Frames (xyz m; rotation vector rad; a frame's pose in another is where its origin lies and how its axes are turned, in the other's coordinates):
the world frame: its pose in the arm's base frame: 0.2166 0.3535 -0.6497 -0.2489 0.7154 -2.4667
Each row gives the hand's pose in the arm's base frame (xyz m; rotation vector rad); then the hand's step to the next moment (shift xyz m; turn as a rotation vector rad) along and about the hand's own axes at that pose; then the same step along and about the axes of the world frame.
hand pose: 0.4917 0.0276 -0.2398 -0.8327 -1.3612 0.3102
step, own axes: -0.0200 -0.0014 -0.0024 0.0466 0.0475 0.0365
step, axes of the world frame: 0.0100 0.0165 -0.0059 -0.0323 -0.0588 -0.0355
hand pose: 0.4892 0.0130 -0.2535 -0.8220 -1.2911 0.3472
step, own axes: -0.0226 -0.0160 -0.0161 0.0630 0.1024 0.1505
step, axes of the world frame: 0.0126 0.0274 0.0107 -0.0058 -0.1502 -0.1204
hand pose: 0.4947 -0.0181 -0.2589 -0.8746 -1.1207 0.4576
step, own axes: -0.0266 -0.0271 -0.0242 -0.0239 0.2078 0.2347
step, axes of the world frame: 0.0172 0.0340 0.0239 0.0568 -0.1540 -0.2681
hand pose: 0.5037 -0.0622 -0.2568 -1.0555 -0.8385 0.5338
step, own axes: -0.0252 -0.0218 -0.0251 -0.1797 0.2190 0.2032
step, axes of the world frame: 0.0185 0.0285 0.0241 0.1806 -0.0568 -0.2927
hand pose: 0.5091 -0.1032 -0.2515 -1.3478 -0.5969 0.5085
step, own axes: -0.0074 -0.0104 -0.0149 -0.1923 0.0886 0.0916
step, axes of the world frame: 0.0064 0.0101 0.0156 0.1921 -0.0108 -0.1273
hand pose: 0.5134 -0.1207 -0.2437 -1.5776 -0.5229 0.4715
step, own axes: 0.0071 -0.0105 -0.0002 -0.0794 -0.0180 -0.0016
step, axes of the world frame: -0.0067 -0.0065 0.0086 0.0799 -0.0055 0.0148
